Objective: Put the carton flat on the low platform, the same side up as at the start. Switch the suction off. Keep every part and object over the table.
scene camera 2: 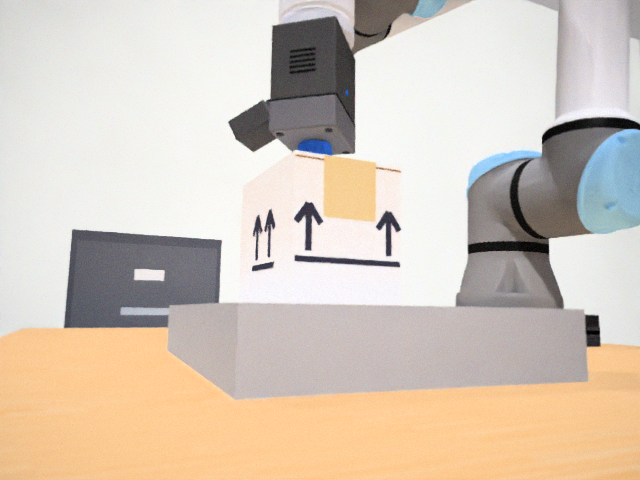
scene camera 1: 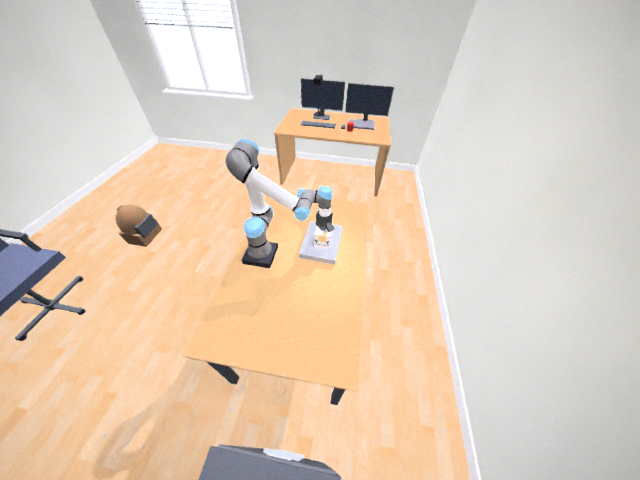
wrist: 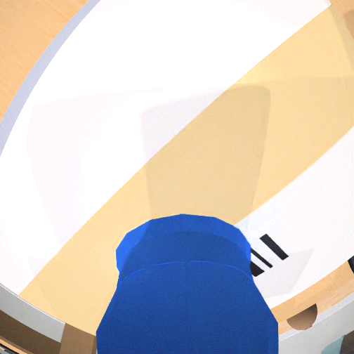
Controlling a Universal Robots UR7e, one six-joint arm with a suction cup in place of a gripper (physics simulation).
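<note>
The white carton is upright and level, its printed arrows pointing up and a tan tape strip across its top. Its bottom meets the top edge of the low grey platform in the scene camera 2 view, with no gap visible; the exact contact line is hidden behind that edge. The carton is within the platform's outline in the scene camera 1 view. My gripper, a blue suction cup, is pressed on the carton's top face and is shut on the carton.
The platform stands on the wooden table, beside the arm's black base. A dark grey cabinet is in the background beyond the table. A desk with two monitors stands farther back.
</note>
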